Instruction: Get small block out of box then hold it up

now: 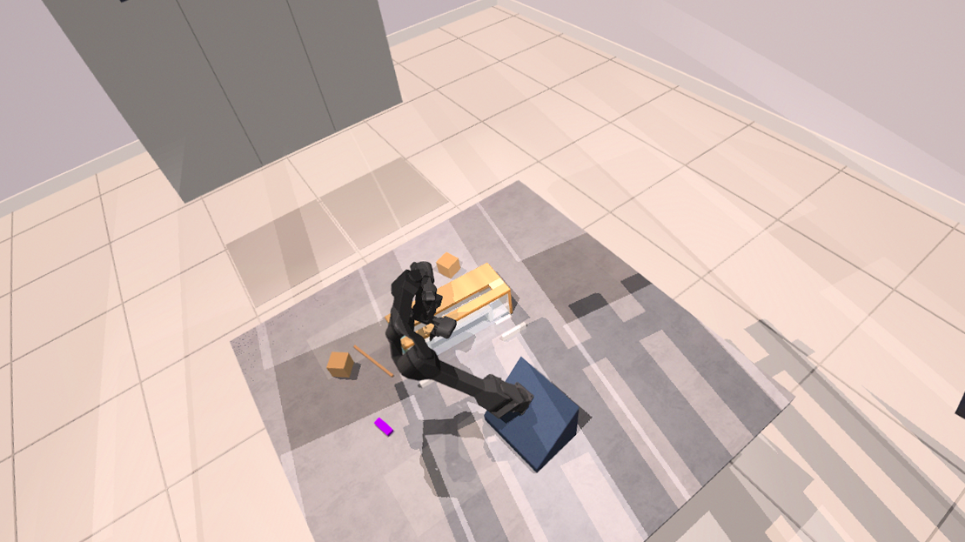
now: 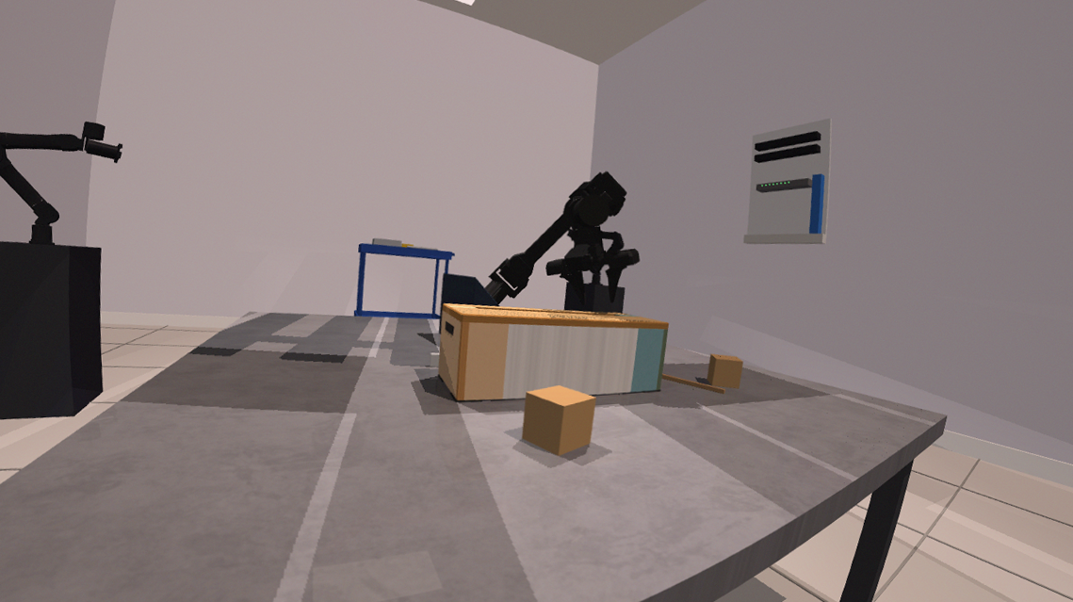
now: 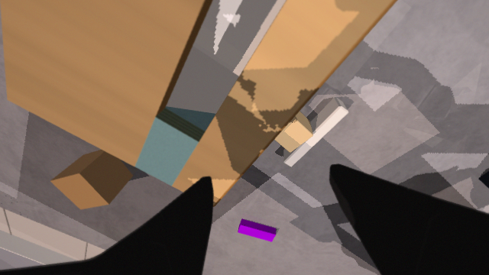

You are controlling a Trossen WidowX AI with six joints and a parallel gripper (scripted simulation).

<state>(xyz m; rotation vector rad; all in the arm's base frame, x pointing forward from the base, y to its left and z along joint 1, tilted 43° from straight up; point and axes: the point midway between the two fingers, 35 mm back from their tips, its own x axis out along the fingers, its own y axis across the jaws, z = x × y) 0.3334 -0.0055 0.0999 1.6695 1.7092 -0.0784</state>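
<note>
Right now my gripper tip is 30 mm past the tan block, 30 mm to the right of it and 130 mm above it. Round my gripper tip: thin wooden stick: 140 mm ahead, 130 mm to the left, 140 mm below; box: 10 mm ahead, 140 mm to the right, 80 mm below.
</note>
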